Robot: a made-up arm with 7 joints.
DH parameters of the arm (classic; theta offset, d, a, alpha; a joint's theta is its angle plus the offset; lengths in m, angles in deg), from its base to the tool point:
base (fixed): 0 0.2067 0.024 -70
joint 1: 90 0.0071 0.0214 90
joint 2: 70 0.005 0.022 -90
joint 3: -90 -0.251 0.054 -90
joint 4: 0 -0.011 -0.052 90
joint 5: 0 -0.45 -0.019 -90
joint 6: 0 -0.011 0.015 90
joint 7: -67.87 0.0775 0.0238 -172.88
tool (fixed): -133.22 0.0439 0 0
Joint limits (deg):
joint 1: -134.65..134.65
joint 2: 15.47..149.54
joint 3: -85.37..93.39
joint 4: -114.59..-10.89
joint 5: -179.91..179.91
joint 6: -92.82..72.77
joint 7: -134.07..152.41
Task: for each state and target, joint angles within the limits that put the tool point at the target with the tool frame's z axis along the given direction. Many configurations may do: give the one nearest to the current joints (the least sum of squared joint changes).
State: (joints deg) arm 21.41 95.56 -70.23 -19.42 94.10 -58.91 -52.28
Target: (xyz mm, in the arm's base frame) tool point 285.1 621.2 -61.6 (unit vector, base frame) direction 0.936 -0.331 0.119
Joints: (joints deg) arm -31.44 75.39 -73.89 -20.20 57.78 -76.97 -84.97
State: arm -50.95 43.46 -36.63 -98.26 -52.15 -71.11 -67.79
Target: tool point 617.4 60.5 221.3 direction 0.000 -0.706 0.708
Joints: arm -32.78 22.60 4.75 -96.43 -24.65 -51.84 -65.22
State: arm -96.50 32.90 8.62 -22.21 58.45 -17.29 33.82
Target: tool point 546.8 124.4 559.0 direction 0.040 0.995 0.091
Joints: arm -84.11 19.49 39.12 -63.25 75.29 -62.13 30.66
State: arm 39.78 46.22 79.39 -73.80 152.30 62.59 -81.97
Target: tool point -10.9 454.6 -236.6 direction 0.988 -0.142 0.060
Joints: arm 50.81 25.59 25.57 -78.44 156.57 72.77 -109.97
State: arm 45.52 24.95 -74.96 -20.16 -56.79 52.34 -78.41
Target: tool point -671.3 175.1 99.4 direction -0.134 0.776 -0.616
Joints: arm 75.19 34.92 -83.73 -13.13 -68.02 72.77 -64.42
